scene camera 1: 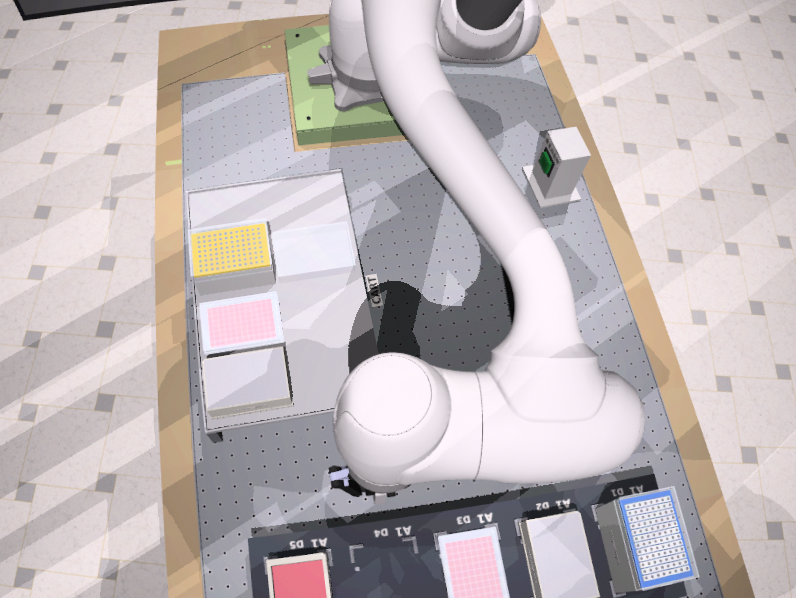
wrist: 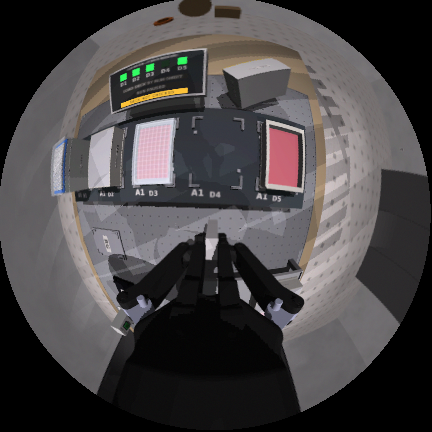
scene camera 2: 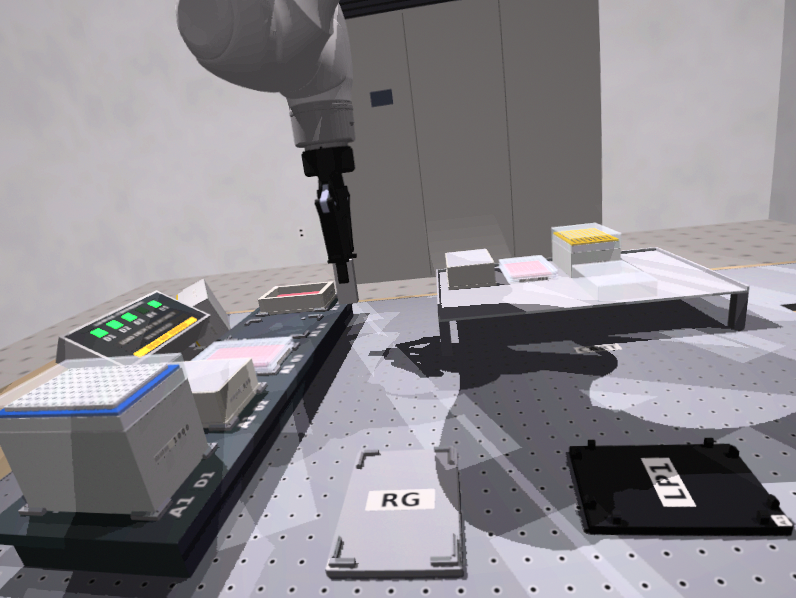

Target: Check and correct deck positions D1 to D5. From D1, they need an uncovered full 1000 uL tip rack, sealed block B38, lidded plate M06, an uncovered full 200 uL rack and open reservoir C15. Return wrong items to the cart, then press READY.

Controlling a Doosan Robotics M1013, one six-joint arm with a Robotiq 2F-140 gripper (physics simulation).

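Frame: origin at the arm's base, x ahead, y left, z up, level; centimetres.
Seen in the pictures: gripper, fingertip midpoint: (scene camera 1: 377, 493) (wrist: 212, 227) (scene camera 2: 348, 302); arm's base, origin of the base link: (scene camera 1: 369, 73).
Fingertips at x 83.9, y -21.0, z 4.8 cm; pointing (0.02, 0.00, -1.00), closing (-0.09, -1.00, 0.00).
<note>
Offsets run from my fingertips to a thing's top centre. "spot": to the spot under its first point.
My gripper (scene camera 2: 342, 280) (wrist: 212, 227) is shut and empty, above the table on the cart side of D4; the wrist hides its tips in scene camera 1. D1 bears a blue-topped tip rack @[dx +17.9, dy +35.1, dz +6.7 cm] (scene camera 1: 657, 537) (scene camera 2: 96, 389) (wrist: 59, 166) with a clear cover. D2 holds a pale block @[dx +16.4, dy +22.8, dz +0.5 cm] (scene camera 1: 563, 556) (scene camera 2: 222, 383) (wrist: 101, 159), D3 a pink plate @[dx +14.9, dy +10.5, dz -2.0 cm] (scene camera 1: 472, 566) (scene camera 2: 247, 352) (wrist: 154, 152), D5 a red-filled open reservoir @[dx +11.8, dy -14.1, dz -0.5 cm] (scene camera 1: 299, 576) (scene camera 2: 296, 296) (wrist: 283, 156). D4 is bare. The cart @[dx -37.1, dy -7.0, dz -2.0 cm] (scene camera 1: 321, 347) (scene camera 2: 682, 276) bears a yellow rack @[dx -43.0, dy -13.3, dz +4.4 cm] (scene camera 1: 230, 249) (scene camera 2: 585, 249).
The cart also holds a clear lid @[dx -42.0, dy +0.2, dz -0.1 cm] (scene camera 1: 314, 249) (scene camera 2: 614, 280), pink plate @[dx -32.2, dy -14.1, dz -1.0 cm] (scene camera 1: 241, 321) (scene camera 2: 527, 268) and pale block @[dx -21.4, dy -14.9, dz +1.6 cm] (scene camera 1: 246, 379) (scene camera 2: 469, 269). The panel @[spot: dx +29.9, dy +10.5, dz +3.7 cm] (scene camera 2: 128, 325) (wrist: 157, 80) has D4's lamp dark, others green. RG nest @[dx -7.1, dy +36.1, dz -7.2 cm] (scene camera 2: 398, 534) and LP1 @[dx -29.8, dy +37.8, dz -6.6 cm] (scene camera 2: 727, 476) lie nearby.
</note>
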